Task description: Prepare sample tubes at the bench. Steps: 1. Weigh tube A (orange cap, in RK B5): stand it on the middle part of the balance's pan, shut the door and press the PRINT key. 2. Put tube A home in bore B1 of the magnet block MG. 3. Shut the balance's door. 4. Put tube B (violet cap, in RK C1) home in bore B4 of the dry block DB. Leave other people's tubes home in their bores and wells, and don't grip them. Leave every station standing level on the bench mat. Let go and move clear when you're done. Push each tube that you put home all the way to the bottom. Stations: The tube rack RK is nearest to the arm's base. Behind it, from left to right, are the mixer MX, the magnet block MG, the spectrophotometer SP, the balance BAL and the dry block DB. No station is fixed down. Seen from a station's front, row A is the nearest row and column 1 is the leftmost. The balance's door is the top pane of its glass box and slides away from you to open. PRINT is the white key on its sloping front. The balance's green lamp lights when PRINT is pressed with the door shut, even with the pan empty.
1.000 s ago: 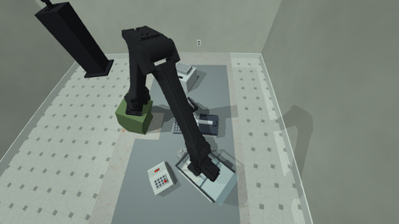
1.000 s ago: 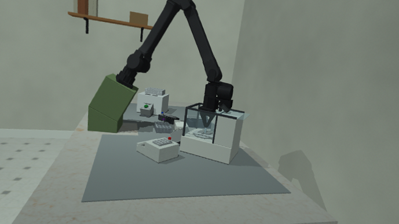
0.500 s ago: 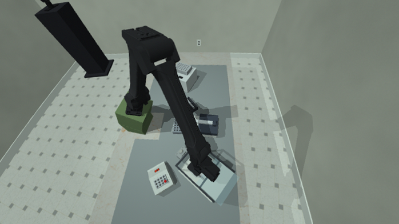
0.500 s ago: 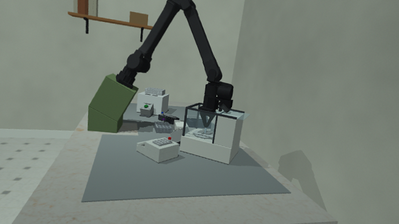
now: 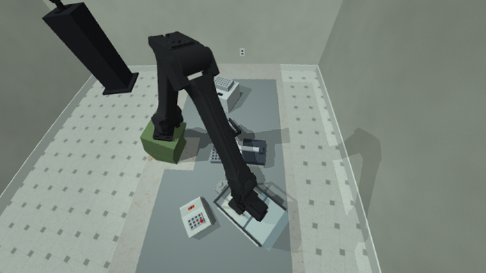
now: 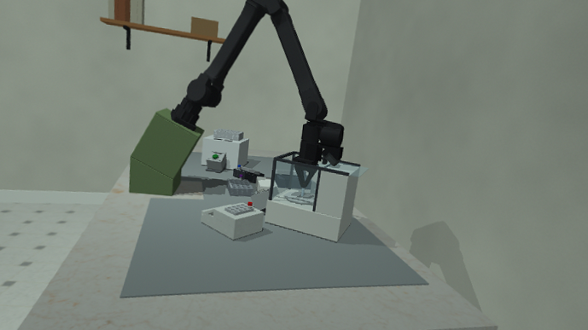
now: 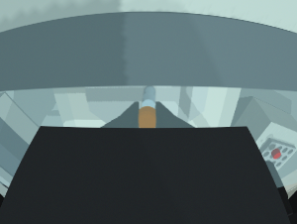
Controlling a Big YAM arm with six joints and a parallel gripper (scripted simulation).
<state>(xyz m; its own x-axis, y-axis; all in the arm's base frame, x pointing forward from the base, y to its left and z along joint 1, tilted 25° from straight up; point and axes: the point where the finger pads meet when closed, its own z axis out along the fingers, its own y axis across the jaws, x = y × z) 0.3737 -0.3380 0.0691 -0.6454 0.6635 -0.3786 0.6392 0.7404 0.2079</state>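
My gripper is now 50 mm above the balance pan. Also, from my hand: balance door (90 mm above, 60 mm to the right, 60 mm ahead); then red-capped tube (190 mm behind, 60 mm to the right, 60 mm below); then dry block DB (240 mm behind, 90 mm below, 30 mm to the right).
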